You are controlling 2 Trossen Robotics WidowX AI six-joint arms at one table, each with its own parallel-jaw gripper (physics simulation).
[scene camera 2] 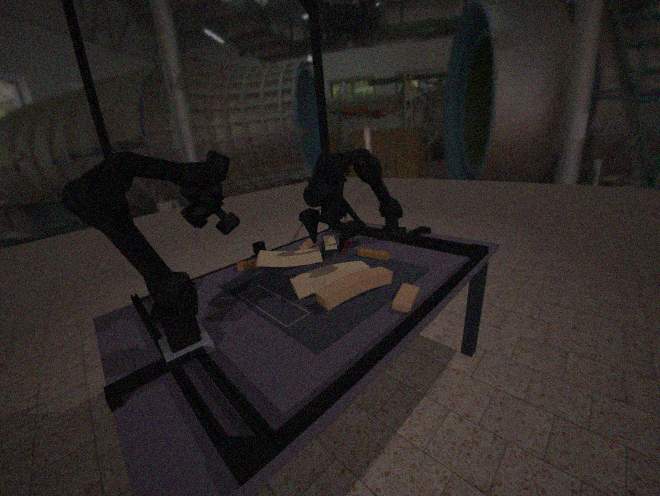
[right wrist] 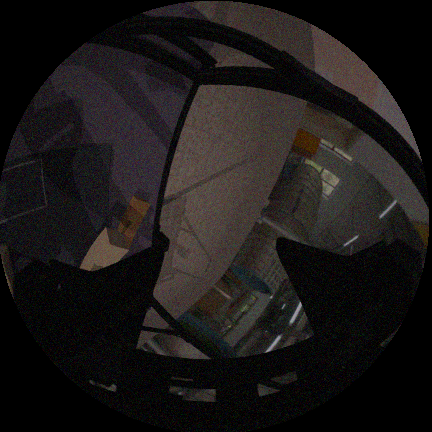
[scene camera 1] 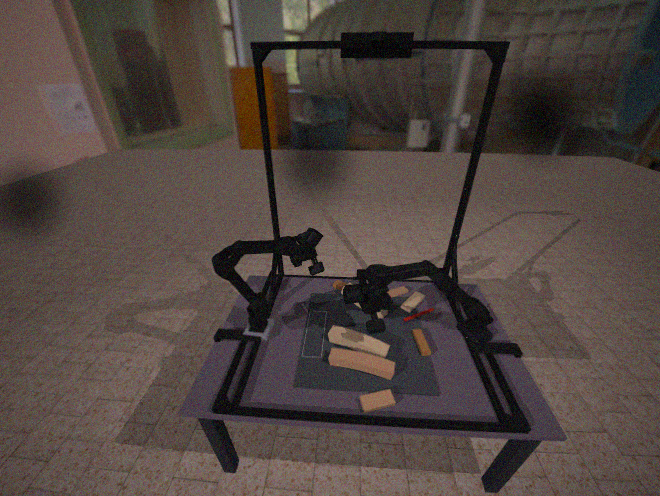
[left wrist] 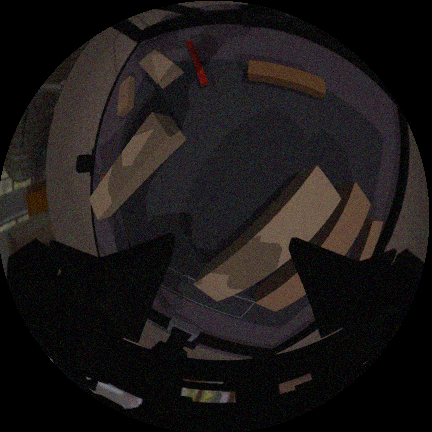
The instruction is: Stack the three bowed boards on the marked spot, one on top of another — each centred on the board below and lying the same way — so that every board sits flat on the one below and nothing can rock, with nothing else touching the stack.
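Seen in the pictures: left gripper, fingertip midpoint: (scene camera 2: 327, 247) (scene camera 1: 367, 321) (left wrist: 234, 242); right gripper, fingertip midpoint: (scene camera 2: 209, 217) (right wrist: 220, 247) (scene camera 1: 316, 253); left arm's base, origin of the base link: (scene camera 2: 391, 229) (scene camera 1: 475, 327); right arm's base, origin of the base link: (scene camera 2: 184, 339) (scene camera 1: 258, 326) (left wrist: 180, 332).
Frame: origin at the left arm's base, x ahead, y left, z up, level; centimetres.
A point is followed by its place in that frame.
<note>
A pale bowed board (scene camera 1: 344, 337) {z 2.4, x 55.5, y -3.7 cm} (scene camera 2: 314, 278) {z 2.2, x 56.5, y -4.1 cm} (left wrist: 285, 230) {z 2.5, x 46.7, y -0.4 cm} lies on the dark mat beside a tan bowed board (scene camera 1: 361, 363) {z 1.9, x 52.2, y 8.5 cm} (scene camera 2: 354, 288) {z 0.5, x 54.9, y 7.6 cm} (left wrist: 348, 223) {z 1.5, x 45.2, y 9.2 cm}. A third, pale bowed board (scene camera 2: 289, 259) {z -0.1, x 43.1, y -24.0 cm} (left wrist: 140, 165) {z 1.2, x 40.1, y -19.9 cm} (right wrist: 105, 250) {z 2.5, x 48.0, y -31.6 cm} lies at the back; my left arm partly hides it in scene camera 1. The marked spot, a thin white outline (scene camera 1: 312, 356) {z -3.0, x 68.5, y -1.6 cm} (scene camera 2: 298, 319) {z -2.9, x 68.9, y -1.4 cm} (left wrist: 247, 310) {z -3.0, x 69.0, y -1.2 cm} (right wrist: 43, 182) {z -3.0, x 62.5, y -25.7 cm}, holds no board. My left gripper (scene camera 1: 373, 320) {z 7.6, x 46.1, y -5.5 cm} (left wrist: 234, 242) {z 7.6, x 46.1, y -5.5 cm} is open and empty, above the mat between the back board and the front two. My right gripper (scene camera 1: 308, 262) {z 19.5, x 60.6, y -39.5 cm} (scene camera 2: 212, 217) {z 19.5, x 60.6, y -39.5 cm} (right wrist: 220, 247) {z 19.5, x 60.6, y -39.5 cm} is open and empty, raised at the back left.
A small block (scene camera 1: 377, 400) {z -1.4, x 50.1, y 20.8 cm} (scene camera 2: 405, 297) {z -1.4, x 51.5, y 20.6 cm} lies near the front edge. An orange bar (scene camera 1: 421, 341) {z -1.1, x 25.0, y 1.4 cm} (left wrist: 286, 77) {z -1.1, x 25.8, y 0.4 cm}, a red stick (scene camera 1: 418, 314) {z -2.5, x 18.5, y -14.1 cm} (left wrist: 197, 63) {z -2.3, x 20.7, y -13.4 cm} and pale blocks (scene camera 1: 413, 301) {z -1.3, x 17.7, y -21.4 cm} (scene camera 1: 398, 291) {z -1.4, x 21.7, y -29.7 cm} lie right and back. An orange block (scene camera 1: 338, 285) {z -1.7, x 49.7, y -40.4 cm} (scene camera 2: 246, 264) {z -1.6, x 49.7, y -39.8 cm} sits by the back board's end.
</note>
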